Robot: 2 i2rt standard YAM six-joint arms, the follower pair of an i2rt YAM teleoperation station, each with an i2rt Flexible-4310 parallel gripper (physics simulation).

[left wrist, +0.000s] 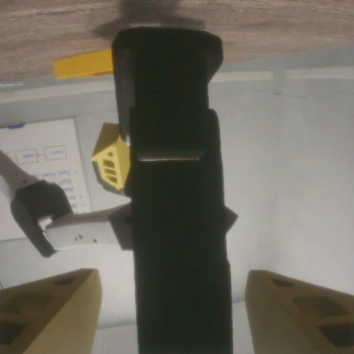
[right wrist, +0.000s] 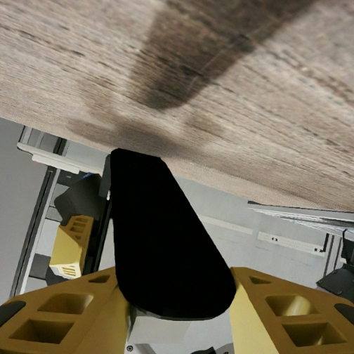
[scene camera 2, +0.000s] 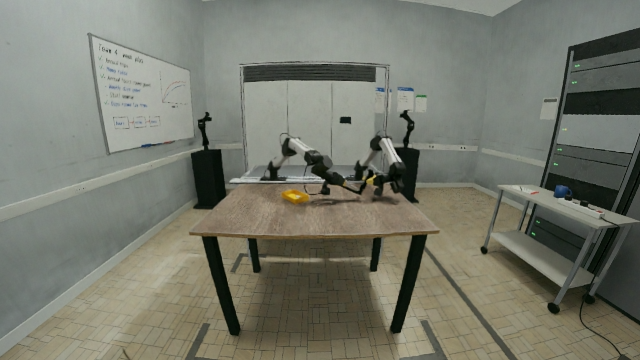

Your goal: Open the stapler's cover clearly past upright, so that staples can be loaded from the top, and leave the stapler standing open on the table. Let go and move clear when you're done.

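Places are measured from the left arm's base along level axes (x ahead, y up, z right), in millimetres.
Pixels of known places: left gripper, fingertip midpoint: (scene camera 2: 364, 180); right gripper, fingertip midpoint: (scene camera 2: 343, 185); left arm's base at its link origin: (scene camera 2: 358, 179); right arm's base at its link origin: (scene camera 2: 273, 179).
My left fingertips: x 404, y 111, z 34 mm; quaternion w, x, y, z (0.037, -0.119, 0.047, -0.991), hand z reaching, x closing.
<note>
Ahead of a thing's pixels: the offset from my left fingertips to its top centre. "spot": to the spot under its first point. Level surfaces: height alone.
The black stapler {spot: dx +18, dy -40, dz +57 mm} (scene camera 2: 354, 189) (left wrist: 181, 225) (right wrist: 160, 235) is held raised above the table {dy -116 mm} (scene camera 2: 310, 220), its shadow below it. In the scene view it is small; a short dark part seems to rise at its right end, and the cover's angle is hard to tell. My right gripper (scene camera 2: 345, 185) (right wrist: 179, 278) is shut on the stapler, one yellow finger on each side. My left gripper (scene camera 2: 371, 181) (left wrist: 173, 282) is open, its fingers apart on both sides of the dark stapler part, with gaps showing. The stapler's underside and hinge are hidden or too dark to make out.
A yellow tray {dx -12, dy -88, dz +397 mm} (scene camera 2: 299, 200) (left wrist: 82, 65) stands on the table, left of the arms in the scene view. My two grippers are close together, near the table's back right. A cart (scene camera 2: 520, 245) with a blue mug (scene camera 2: 562, 191) stands off to the right.
</note>
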